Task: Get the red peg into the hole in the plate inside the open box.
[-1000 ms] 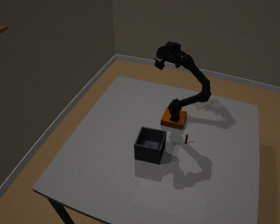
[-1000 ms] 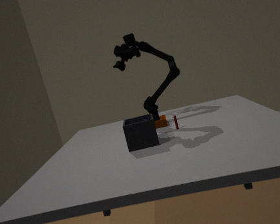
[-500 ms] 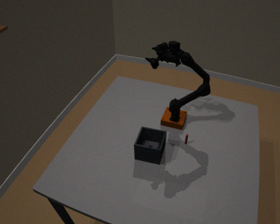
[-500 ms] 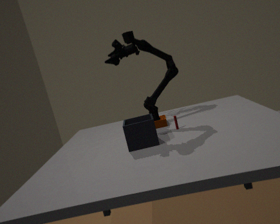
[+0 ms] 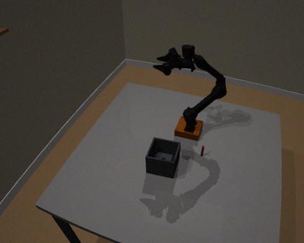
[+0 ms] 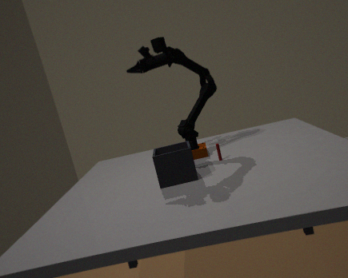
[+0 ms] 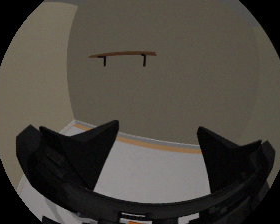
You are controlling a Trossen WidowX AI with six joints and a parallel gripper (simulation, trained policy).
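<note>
The red peg is 100 mm ahead of my gripper tip, 360 mm to the left of it and 460 mm below it. Also, from my gripper tip: plate: 270 mm ahead, 180 mm to the left, 460 mm below.
</note>
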